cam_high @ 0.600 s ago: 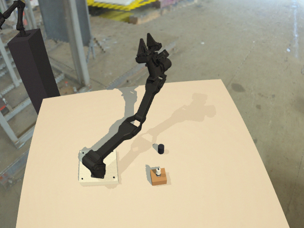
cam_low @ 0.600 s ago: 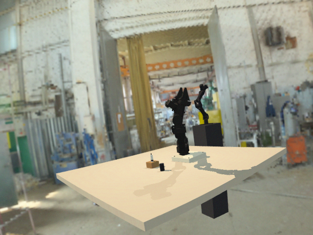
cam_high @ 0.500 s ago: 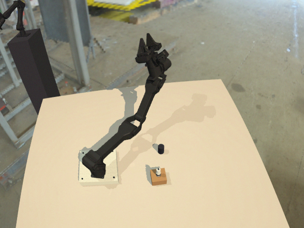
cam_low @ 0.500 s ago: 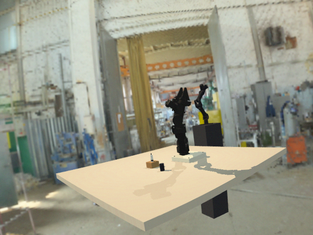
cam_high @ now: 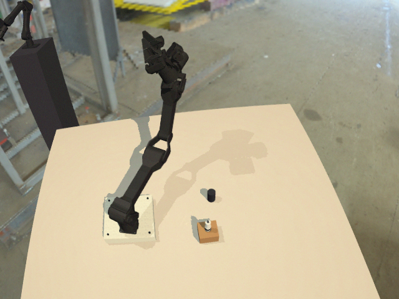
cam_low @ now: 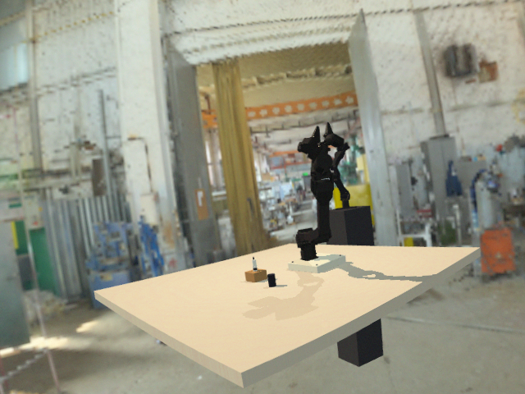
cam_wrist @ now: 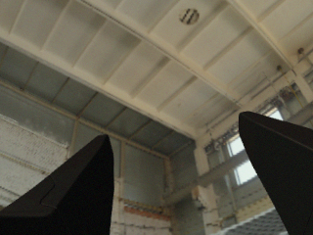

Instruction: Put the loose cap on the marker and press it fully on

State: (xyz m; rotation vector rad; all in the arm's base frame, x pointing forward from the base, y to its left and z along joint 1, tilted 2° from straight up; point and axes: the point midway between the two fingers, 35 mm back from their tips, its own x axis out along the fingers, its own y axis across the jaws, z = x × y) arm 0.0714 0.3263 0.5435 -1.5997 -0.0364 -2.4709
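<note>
The black cap lies 22 cm ahead of my gripper tip, 18 cm to the right of it and 57 cm below it. From my gripper tip the other things lie so: brown holder block (21 cm ahead, 33 cm to the right, 58 cm below).
</note>
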